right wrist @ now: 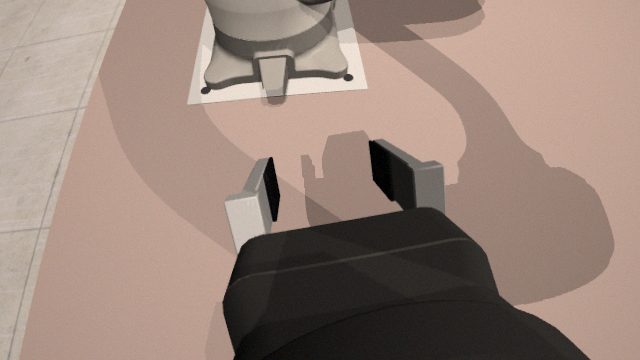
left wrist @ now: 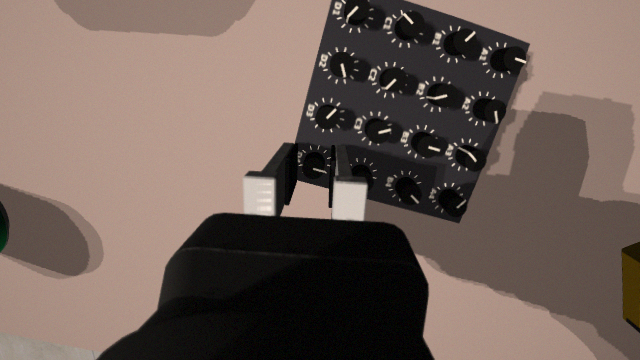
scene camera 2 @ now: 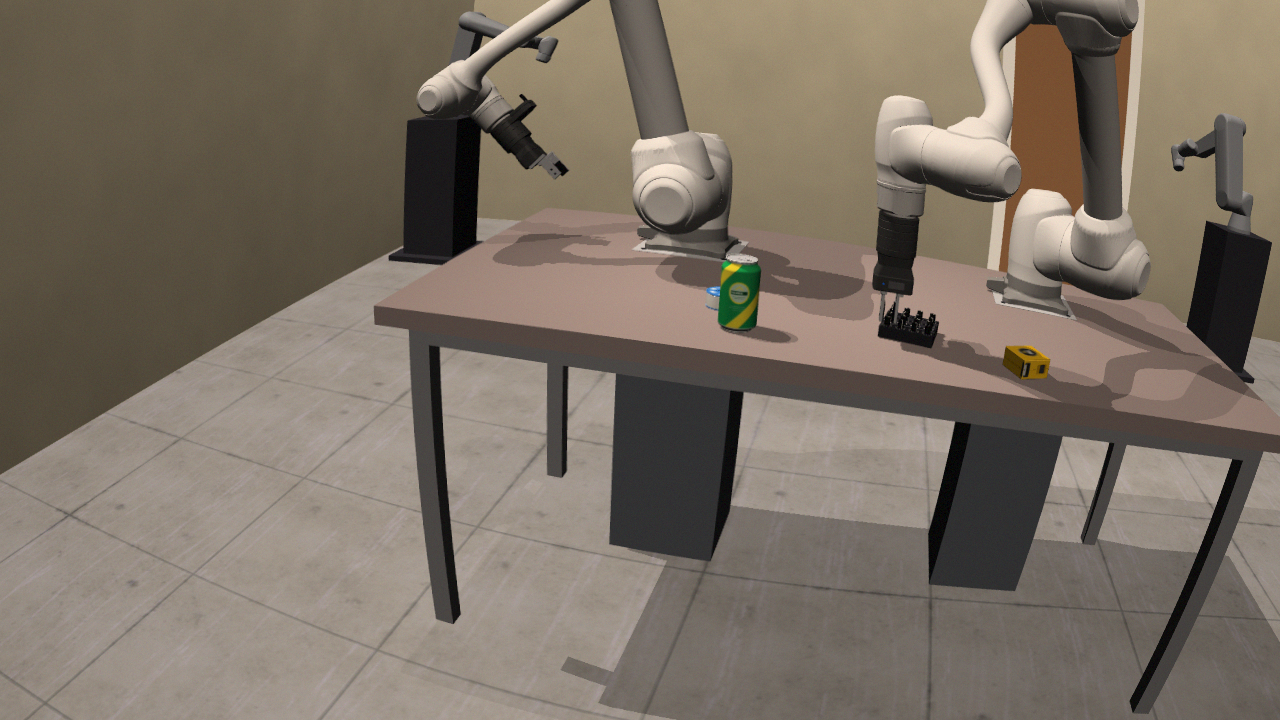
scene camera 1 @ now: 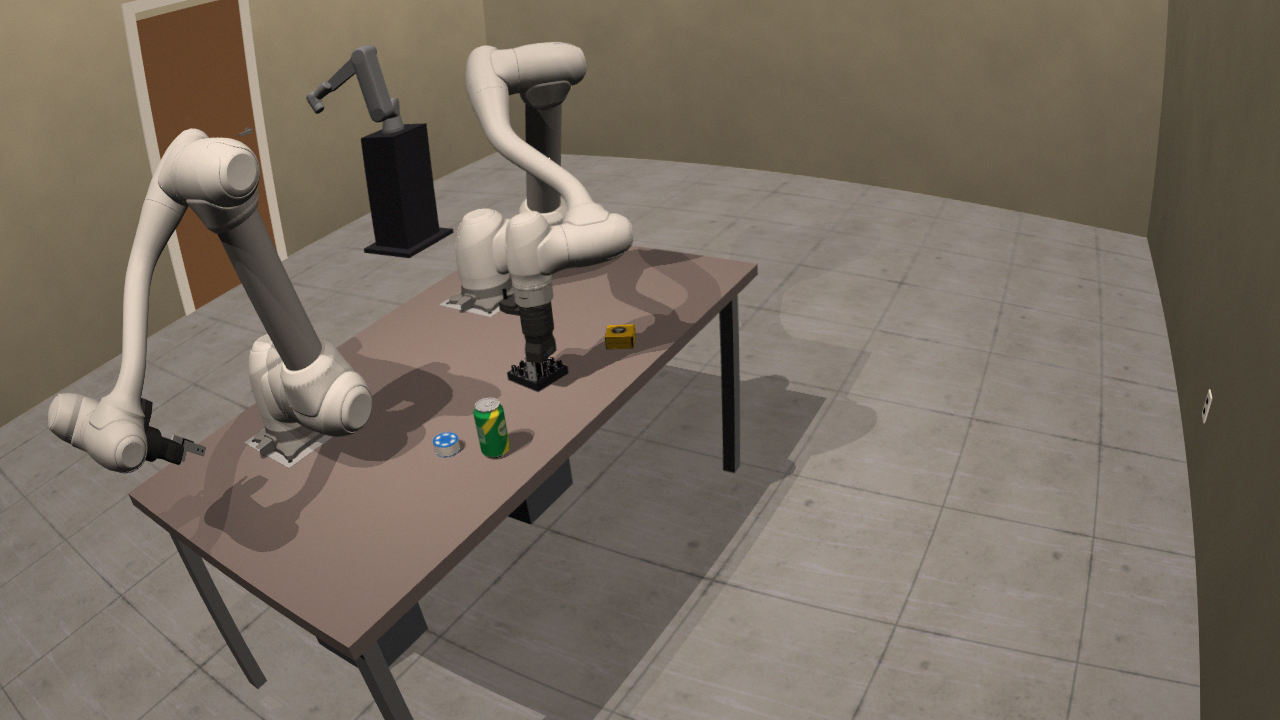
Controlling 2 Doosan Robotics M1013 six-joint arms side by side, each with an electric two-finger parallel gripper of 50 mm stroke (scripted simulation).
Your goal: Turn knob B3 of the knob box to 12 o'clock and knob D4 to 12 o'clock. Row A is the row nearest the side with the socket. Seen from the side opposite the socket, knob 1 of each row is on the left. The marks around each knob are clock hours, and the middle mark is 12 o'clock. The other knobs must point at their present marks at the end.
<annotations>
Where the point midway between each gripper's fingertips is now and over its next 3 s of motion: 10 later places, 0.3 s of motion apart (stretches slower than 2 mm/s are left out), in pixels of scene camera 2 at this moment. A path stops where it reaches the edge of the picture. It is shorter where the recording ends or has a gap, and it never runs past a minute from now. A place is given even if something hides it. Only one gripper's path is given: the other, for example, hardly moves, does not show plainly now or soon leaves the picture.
My left gripper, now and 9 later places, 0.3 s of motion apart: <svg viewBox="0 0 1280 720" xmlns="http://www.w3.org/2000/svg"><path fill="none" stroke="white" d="M887 320L888 307L890 299L893 293L902 269L912 243L916 234L920 233L937 234L954 234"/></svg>
</annotations>
